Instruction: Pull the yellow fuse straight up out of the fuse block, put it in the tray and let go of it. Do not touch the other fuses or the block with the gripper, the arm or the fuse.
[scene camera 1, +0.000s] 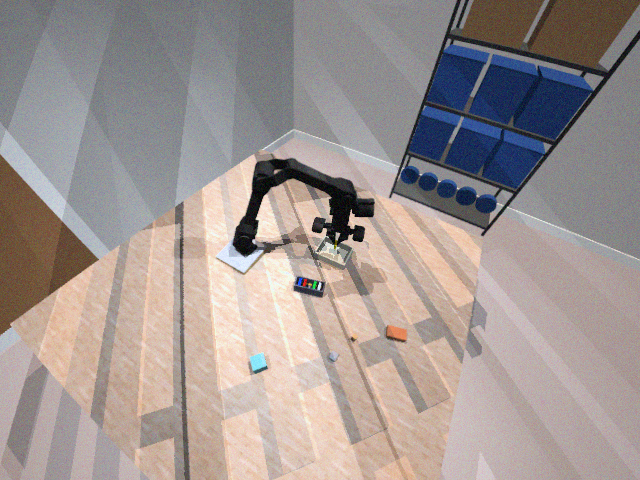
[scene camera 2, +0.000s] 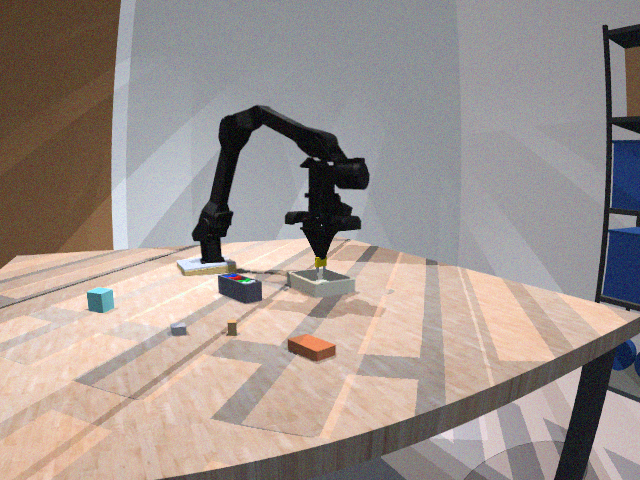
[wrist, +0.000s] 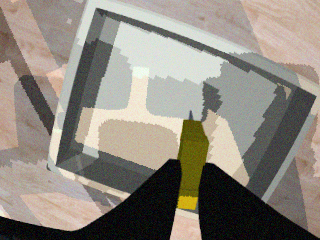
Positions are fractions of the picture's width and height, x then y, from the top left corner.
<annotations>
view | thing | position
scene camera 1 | my gripper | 0.52, 0.51
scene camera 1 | tray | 0.53, 0.54
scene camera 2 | my gripper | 0.50, 0.54
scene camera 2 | orange flat block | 0.49, 0.73
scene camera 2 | tray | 0.51, 0.59
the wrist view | my gripper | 0.59, 0.71
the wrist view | yellow fuse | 0.61, 0.60
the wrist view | tray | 0.41, 0.34
</annotations>
